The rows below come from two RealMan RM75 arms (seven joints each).
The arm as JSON. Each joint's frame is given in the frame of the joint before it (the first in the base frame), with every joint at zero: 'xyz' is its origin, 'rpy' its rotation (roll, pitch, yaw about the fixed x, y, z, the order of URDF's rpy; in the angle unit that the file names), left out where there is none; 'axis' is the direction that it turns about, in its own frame. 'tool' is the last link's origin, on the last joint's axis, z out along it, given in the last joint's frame.
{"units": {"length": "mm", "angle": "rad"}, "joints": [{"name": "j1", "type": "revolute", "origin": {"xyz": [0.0, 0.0, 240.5], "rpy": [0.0, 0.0, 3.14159]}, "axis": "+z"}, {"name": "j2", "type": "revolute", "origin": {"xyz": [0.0, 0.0, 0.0], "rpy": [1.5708, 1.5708, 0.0]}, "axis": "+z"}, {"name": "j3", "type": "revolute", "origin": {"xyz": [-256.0, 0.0, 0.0], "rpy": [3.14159, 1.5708, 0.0]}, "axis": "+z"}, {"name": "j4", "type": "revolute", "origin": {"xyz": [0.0, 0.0, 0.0], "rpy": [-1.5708, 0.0, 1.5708]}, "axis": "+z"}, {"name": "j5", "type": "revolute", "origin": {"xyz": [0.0, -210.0, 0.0], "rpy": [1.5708, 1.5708, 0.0]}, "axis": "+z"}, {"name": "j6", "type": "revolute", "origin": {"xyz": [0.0, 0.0, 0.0], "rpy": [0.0, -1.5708, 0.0]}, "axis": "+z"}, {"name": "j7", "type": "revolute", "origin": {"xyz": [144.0, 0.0, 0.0], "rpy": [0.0, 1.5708, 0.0]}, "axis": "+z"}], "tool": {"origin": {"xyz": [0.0, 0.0, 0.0], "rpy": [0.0, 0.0, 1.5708]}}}
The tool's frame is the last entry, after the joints.
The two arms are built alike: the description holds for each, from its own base.
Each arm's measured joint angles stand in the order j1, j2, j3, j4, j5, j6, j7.
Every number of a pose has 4 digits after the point. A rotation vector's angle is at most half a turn.
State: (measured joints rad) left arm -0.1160 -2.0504 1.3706 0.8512 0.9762 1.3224 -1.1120; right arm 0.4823 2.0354 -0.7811 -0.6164 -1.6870 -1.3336 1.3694
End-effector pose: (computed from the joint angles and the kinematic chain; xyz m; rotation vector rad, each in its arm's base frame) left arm -0.2564 0.2860 0.0160 -2.2613 -0.4597 -1.1171; right arm 0.2774 0.3582 0.0260 -2.3975 0.6951 0.7952
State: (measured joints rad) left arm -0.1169 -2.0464 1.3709 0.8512 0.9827 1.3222 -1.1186; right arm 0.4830 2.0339 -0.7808 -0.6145 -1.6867 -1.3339 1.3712
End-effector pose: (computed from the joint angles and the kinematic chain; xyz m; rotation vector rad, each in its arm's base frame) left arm -0.2573 0.2859 0.0163 -2.2694 -0.4639 -1.1104; right arm 0.2776 0.3583 0.0264 -2.3971 0.6980 0.7958
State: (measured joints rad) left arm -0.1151 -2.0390 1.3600 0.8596 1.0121 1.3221 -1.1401; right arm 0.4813 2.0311 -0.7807 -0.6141 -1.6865 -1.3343 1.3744
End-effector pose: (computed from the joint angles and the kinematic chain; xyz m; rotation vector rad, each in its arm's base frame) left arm -0.2602 0.2856 0.0184 -2.2879 -0.4727 -1.0862; right arm 0.2788 0.3581 0.0275 -2.3952 0.7026 0.7942
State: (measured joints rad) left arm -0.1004 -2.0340 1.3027 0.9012 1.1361 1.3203 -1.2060; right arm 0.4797 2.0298 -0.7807 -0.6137 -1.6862 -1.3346 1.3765
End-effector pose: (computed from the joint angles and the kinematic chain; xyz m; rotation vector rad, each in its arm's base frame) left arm -0.2698 0.2829 0.0237 -2.3355 -0.4982 -0.9906; right arm 0.2796 0.3577 0.0279 -2.3937 0.7066 0.7937
